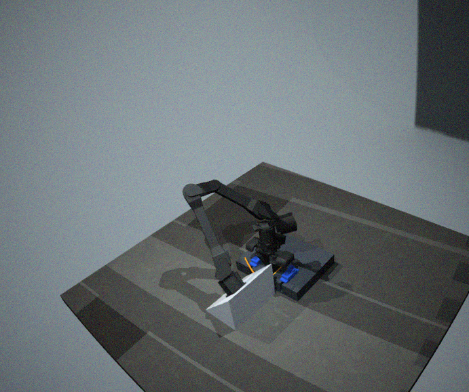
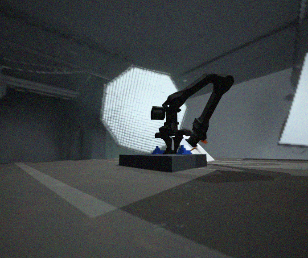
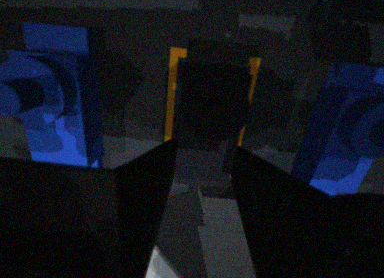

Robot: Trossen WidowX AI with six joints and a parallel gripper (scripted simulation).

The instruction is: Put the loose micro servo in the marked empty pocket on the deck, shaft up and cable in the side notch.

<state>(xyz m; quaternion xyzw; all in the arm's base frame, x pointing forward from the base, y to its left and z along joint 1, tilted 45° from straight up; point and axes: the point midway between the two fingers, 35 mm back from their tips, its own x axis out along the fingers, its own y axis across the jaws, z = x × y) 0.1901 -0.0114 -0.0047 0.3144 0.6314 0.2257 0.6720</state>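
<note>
Now: the deck 120 mm ahead of my gripper tip, 10 mm to the right of it and 30 mm below it.
</note>
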